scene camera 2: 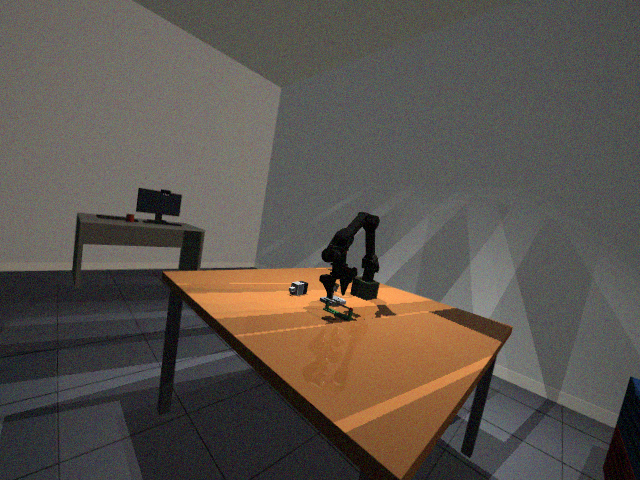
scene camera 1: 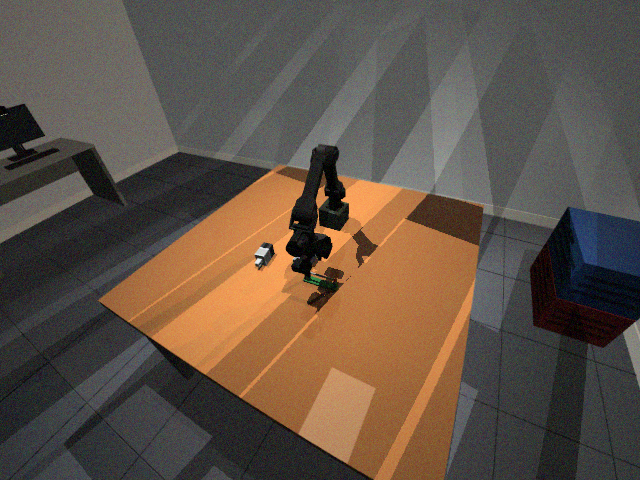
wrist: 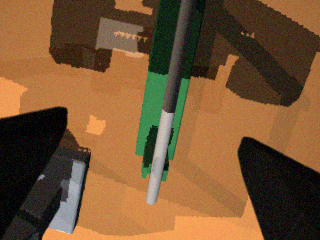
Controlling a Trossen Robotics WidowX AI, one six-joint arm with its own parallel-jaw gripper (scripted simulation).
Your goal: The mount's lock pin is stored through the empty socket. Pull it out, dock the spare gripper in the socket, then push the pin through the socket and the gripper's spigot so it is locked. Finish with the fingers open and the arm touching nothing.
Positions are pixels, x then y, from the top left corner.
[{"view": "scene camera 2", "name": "my gripper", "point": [336, 297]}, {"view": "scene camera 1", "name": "my gripper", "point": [314, 268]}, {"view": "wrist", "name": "my gripper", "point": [156, 131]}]
